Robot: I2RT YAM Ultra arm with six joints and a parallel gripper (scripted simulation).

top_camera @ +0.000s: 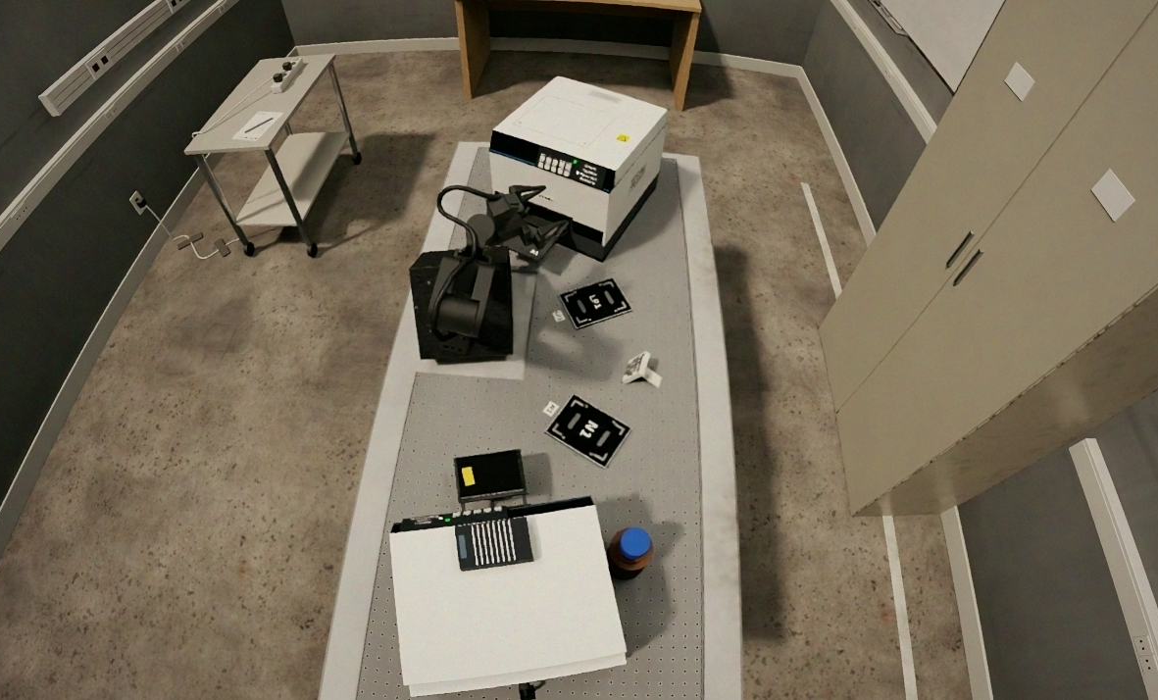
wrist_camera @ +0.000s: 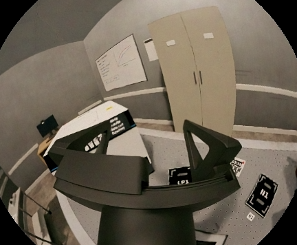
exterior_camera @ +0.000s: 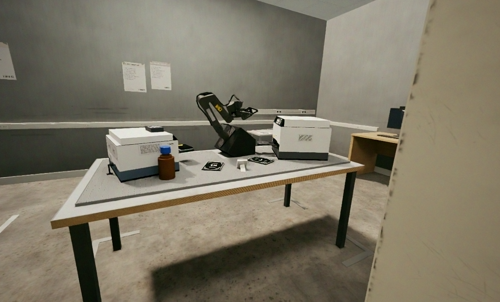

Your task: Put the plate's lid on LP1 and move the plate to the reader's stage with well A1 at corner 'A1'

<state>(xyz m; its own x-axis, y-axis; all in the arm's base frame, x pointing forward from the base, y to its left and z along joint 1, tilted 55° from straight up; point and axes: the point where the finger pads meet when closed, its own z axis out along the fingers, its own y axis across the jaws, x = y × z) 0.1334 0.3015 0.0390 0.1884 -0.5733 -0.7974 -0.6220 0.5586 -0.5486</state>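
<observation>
Right now my hand is 70 mm past the black plate, 520 mm to the left of it and 250 mm above it. From my hand the other things lie so: well plate 70 mm behind, 520 mm to the right, 260 mm below; then blue-capped bottle 230 mm ahead, 650 mm to the right, 240 mm below.
</observation>
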